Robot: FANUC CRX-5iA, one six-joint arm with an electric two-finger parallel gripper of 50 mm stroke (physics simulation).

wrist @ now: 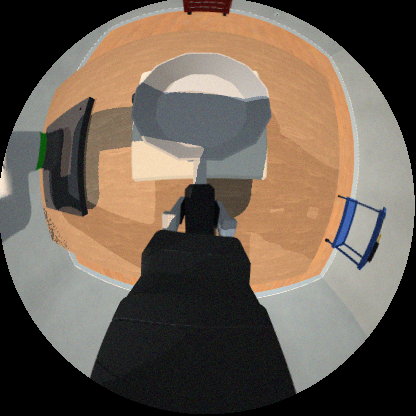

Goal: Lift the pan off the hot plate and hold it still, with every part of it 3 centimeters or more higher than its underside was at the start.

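Note:
The grey pan (201, 117), round and wide, is upright over the pale, square hot plate (160, 166) in the upper middle of the wrist view. The pan's black handle (200, 195) points down the view toward my gripper. My gripper (199, 206) is shut on the handle, with one finger against each side. The pan hides most of the hot plate. From this angle I cannot tell whether there is a gap between the pan's underside and the hot plate.
A dark grey and black body (67, 160) with a green ring (42, 151) stands at the left. A blue trolley (345, 222) is at the right, beyond the wooden table's edge. A dark red object (207, 6) shows at the top. Shadows lie across the wooden table (295, 190).

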